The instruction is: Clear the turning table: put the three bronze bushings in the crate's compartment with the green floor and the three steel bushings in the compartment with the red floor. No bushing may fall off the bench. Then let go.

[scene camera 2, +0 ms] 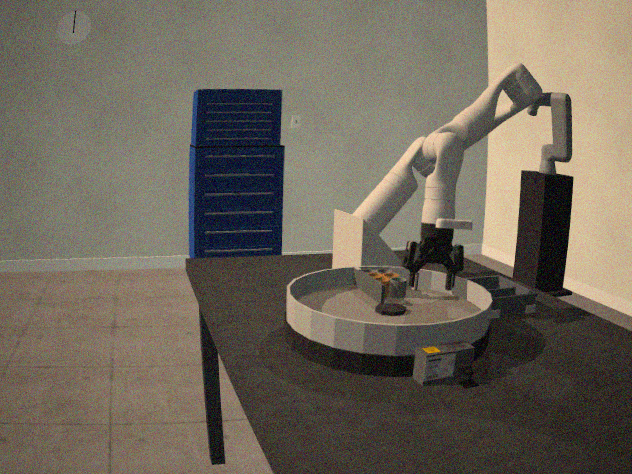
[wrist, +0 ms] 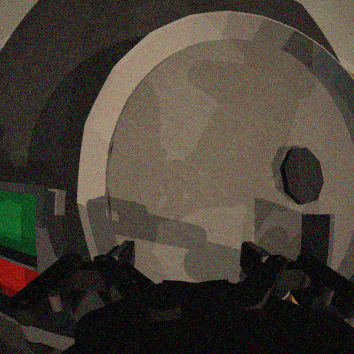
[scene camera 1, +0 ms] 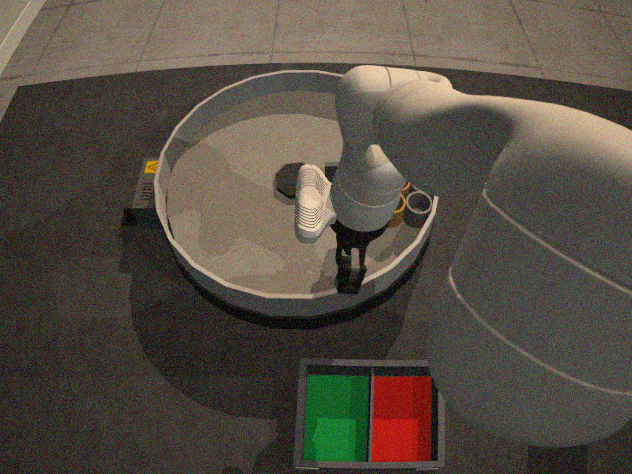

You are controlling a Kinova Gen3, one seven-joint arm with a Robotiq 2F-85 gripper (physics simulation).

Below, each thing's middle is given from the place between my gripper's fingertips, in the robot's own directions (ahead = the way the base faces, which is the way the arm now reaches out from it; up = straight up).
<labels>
Now: hand 4 cm past the crate (scene camera 1: 346, 408), 22 cm to the right of it and 4 cm above it.
</labels>
